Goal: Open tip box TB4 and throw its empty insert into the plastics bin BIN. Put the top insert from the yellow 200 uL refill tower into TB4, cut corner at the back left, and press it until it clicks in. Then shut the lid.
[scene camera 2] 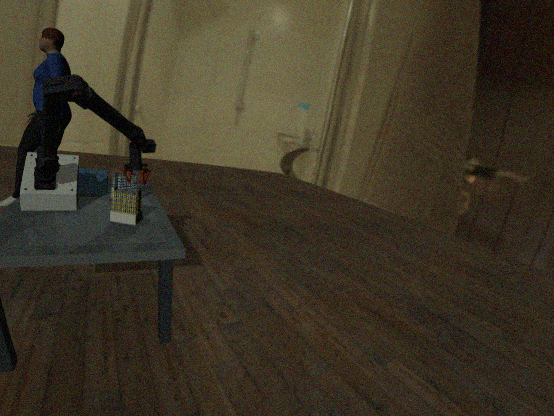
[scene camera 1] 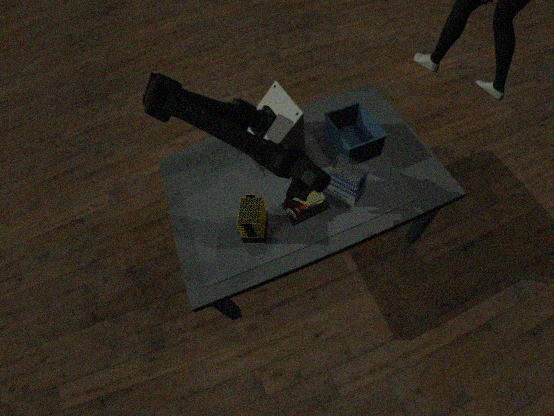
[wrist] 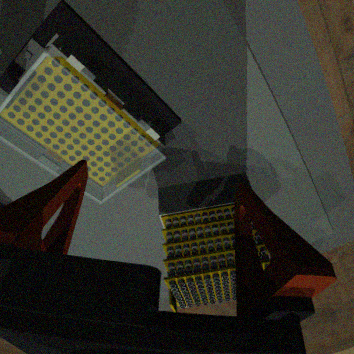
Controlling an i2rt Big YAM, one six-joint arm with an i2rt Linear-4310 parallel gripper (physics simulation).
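Observation:
Tip box TB4 (scene camera 1: 311,201) (wrist: 82,120) has a yellow perforated insert with a clear cover around or over it and a dark part along one long side; whether the lid is fully shut I cannot tell. The yellow refill tower (scene camera 1: 251,220) (scene camera 2: 126,202) (wrist: 200,245) stands upright beside it, with several stacked inserts. My gripper (scene camera 1: 298,207) (scene camera 2: 137,178) (wrist: 163,177) is open and empty, above the table close to TB4. In the wrist view one finger overlaps the tower and the other is near TB4's clear edge. The blue bin BIN (scene camera 1: 368,151) (scene camera 2: 92,181) is open-topped.
A blue-and-white tip rack tower (scene camera 1: 346,184) stands between TB4 and BIN. The arm's white base (scene camera 1: 284,107) (scene camera 2: 49,201) stands at the back of the table (scene camera 1: 205,200) (scene camera 2: 80,240). A person (scene camera 1: 503,45) (scene camera 2: 51,75) stands beyond the table.

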